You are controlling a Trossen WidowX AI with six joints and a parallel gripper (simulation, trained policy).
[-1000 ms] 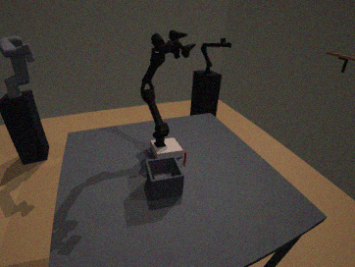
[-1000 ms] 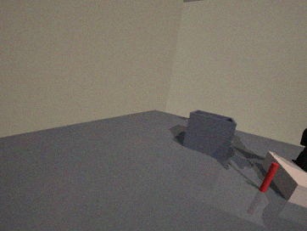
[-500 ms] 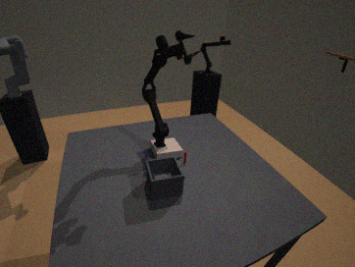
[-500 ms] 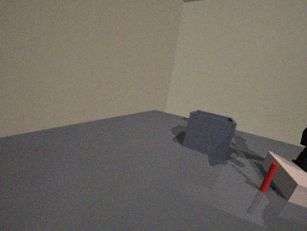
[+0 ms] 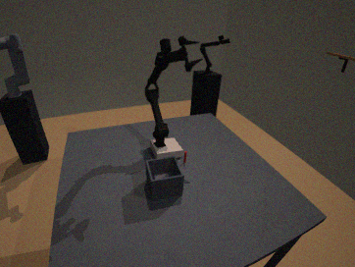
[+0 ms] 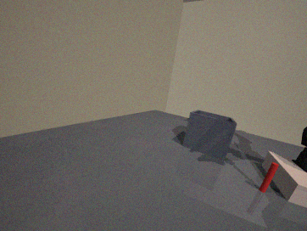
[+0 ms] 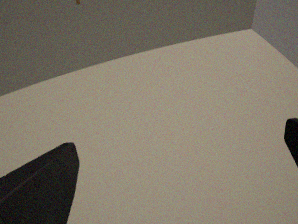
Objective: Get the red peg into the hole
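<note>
My gripper tip is 70 mm short of the red peg, 90 mm to the left of it and 620 mm above it. Also, from my gripper tip: light plate (210 mm ahead, 290 mm to the right, 610 mm below).
</note>
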